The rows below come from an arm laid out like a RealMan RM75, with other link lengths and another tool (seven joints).
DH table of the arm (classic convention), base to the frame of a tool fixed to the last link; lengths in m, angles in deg. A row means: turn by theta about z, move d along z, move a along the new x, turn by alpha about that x. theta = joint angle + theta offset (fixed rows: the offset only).
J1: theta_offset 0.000; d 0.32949; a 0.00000; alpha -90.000
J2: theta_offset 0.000; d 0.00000; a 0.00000; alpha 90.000
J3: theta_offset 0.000; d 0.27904; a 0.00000; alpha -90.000
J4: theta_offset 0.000; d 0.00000; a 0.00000; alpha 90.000
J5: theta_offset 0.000; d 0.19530; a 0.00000; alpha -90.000
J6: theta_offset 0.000; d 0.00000; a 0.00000; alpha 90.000
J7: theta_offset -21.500; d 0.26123; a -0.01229; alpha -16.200
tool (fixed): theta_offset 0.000; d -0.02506; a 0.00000; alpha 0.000
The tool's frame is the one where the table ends.
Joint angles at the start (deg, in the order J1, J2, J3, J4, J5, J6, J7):
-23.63 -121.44 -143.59 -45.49 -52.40 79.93 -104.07
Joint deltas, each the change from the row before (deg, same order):
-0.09 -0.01 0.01 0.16 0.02 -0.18 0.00
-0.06 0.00 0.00 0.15 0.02 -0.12 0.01
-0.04 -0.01 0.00 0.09 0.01 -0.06 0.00
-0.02 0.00 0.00 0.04 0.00 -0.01 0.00
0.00 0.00 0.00 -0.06 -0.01 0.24 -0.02
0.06 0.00 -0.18 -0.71 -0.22 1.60 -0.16
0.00 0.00 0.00 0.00 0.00 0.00 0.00
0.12 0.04 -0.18 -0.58 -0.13 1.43 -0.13
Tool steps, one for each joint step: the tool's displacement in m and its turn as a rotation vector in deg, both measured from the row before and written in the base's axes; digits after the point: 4 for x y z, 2 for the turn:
0.0000 0.0005 -0.0005 0.01 0.02 0.05
-0.0001 0.0002 -0.0005 -0.02 0.00 0.05
0.0001 0.0001 -0.0004 -0.02 -0.02 0.03
0.0001 0.0000 -0.0001 -0.02 -0.02 0.00
0.0007 -0.0005 0.0000 -0.13 -0.12 -0.10
0.0047 -0.0019 0.0017 -0.47 -0.78 -0.68
0.0000 0.0000 0.0000 0.00 0.00 0.00
0.0033 -0.0024 0.0016 -0.47 -0.63 -0.51

